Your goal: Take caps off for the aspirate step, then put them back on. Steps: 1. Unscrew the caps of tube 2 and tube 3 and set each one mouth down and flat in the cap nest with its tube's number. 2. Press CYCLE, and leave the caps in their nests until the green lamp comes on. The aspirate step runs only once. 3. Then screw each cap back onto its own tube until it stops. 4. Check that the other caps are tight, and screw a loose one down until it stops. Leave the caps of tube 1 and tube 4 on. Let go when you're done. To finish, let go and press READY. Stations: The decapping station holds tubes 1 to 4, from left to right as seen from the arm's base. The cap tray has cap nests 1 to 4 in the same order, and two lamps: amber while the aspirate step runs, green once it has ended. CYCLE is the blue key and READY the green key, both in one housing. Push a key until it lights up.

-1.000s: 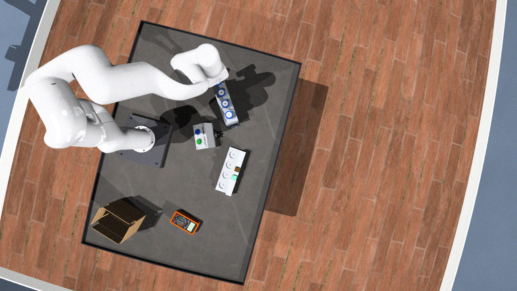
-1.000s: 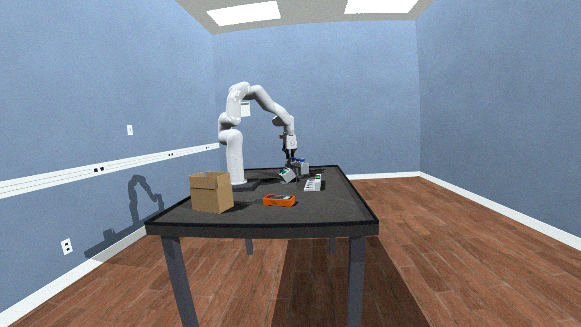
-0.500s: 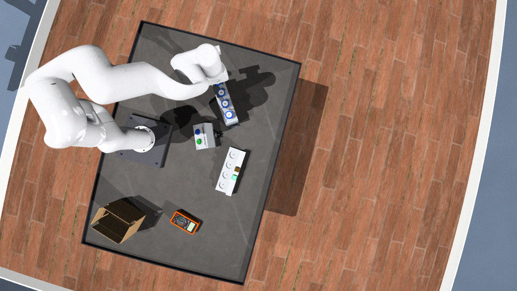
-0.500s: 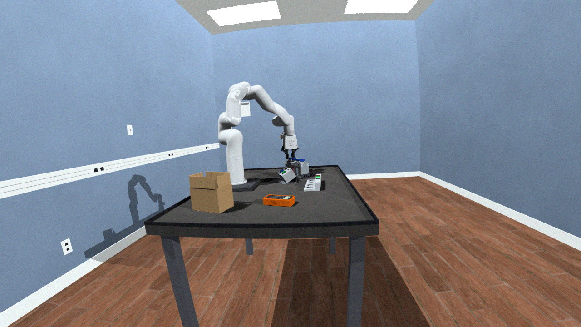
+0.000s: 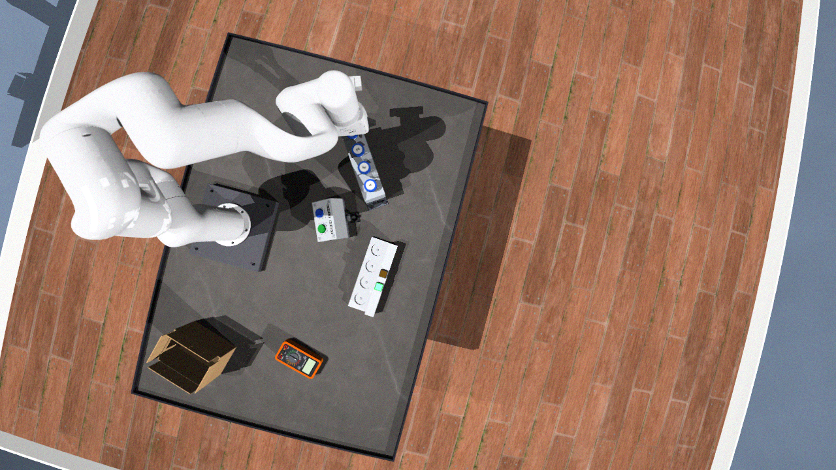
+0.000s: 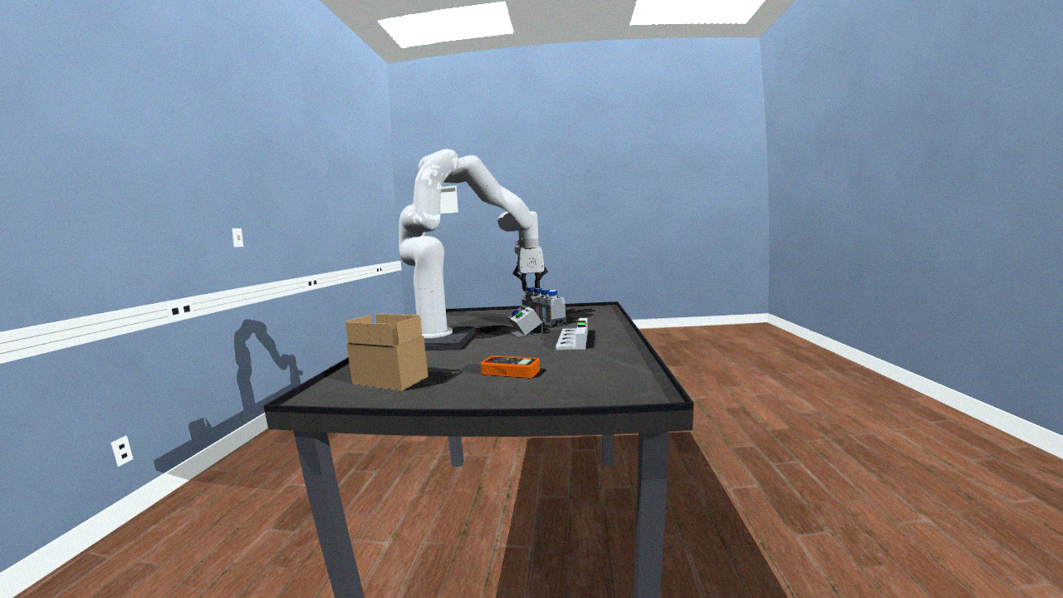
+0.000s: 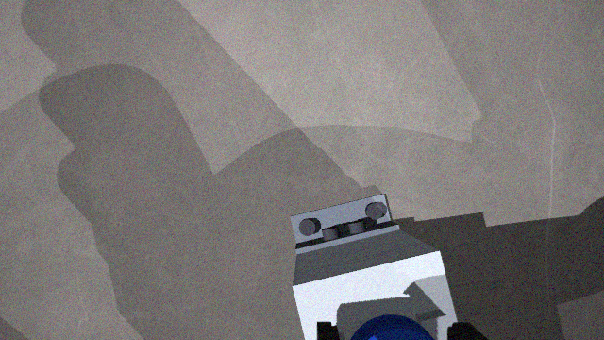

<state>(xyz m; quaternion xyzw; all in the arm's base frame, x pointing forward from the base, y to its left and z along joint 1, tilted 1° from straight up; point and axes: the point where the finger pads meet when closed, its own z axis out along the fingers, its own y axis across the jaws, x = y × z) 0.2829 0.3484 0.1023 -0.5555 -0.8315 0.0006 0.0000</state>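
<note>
My hand is 10 mm past the green ready key, 280 mm to the left of it and 60 mm above it. From my hand the other things lie so: blue cycle key (30 mm behind, 240 mm to the right, 60 mm below); then raised table edge (370 mm ahead, 330 mm to the right, 120 mm below); then key housing (10 mm behind, 260 mm to the right, 70 mm below).
</note>
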